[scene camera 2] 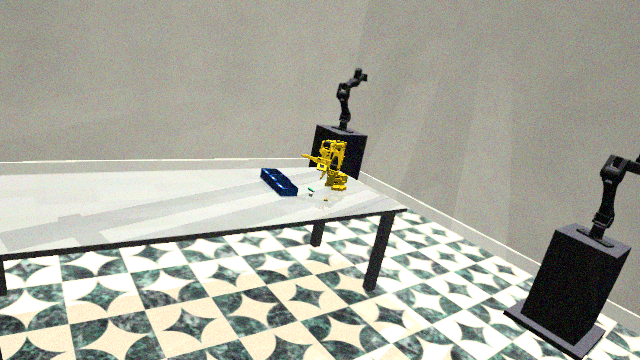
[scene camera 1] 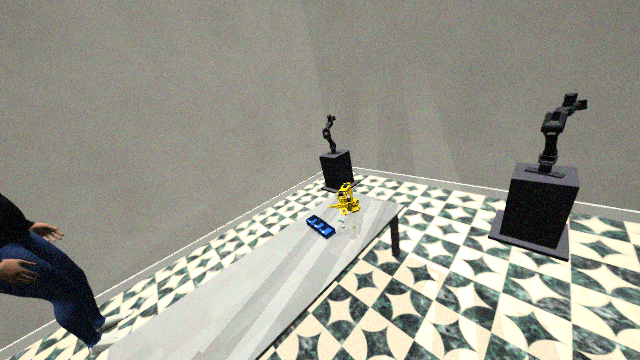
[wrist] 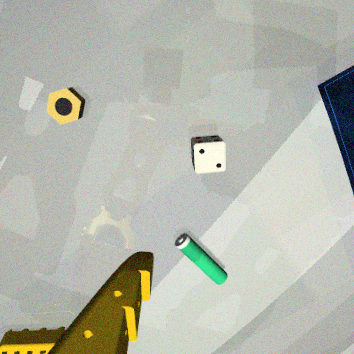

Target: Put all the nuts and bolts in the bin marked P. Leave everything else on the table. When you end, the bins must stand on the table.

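Frame: origin at the arm's base, x ahead, y left, z up, level; centimetres.
Seen in the pictures: hand, its tool point: (scene camera 2: 319, 178) (scene camera 1: 345, 215) (wrist: 151, 269); arm's base, origin of its link: (scene camera 2: 331, 187) (scene camera 1: 351, 210).
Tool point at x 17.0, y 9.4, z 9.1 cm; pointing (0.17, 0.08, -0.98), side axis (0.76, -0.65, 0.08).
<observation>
Offsets run from my tool point to a thing's top centre.
A yellow hex nut {dx -1.7, dy +5.2, dz -8.2 cm} (wrist: 63, 119) (scene camera 2: 325, 199) lies on the table at the upper left of the wrist view. It is small and faint in scene camera 1 (scene camera 1: 354, 227). The joined blue bins {dx +12.2, dy -15.1, dz -4.4 cm} (scene camera 1: 320, 226) (scene camera 2: 279, 183) (wrist: 342, 115) stand on the table. Their letters and contents cannot be made out, so I cannot tell which is P. My gripper (scene camera 1: 337, 210) (scene camera 2: 313, 167) is open and empty above the table by the arm's base. One notched jaw (wrist: 117, 305) shows at the lower left of the wrist view, apart from the nut.
A white die {dx +2.5, dy -1.3, dz -7.4 cm} (wrist: 210, 159) (scene camera 2: 310, 194) (scene camera 1: 343, 227) lies between the nut and the bins. A green battery {dx -1.9, dy -7.0, dz -8.0 cm} (wrist: 204, 262) (scene camera 2: 310, 189) (scene camera 1: 341, 221) lies near the jaw. Black arms on pedestals (scene camera 1: 541, 207) (scene camera 2: 575, 285) and a person (scene camera 1: 50, 270) are beyond the table.
</observation>
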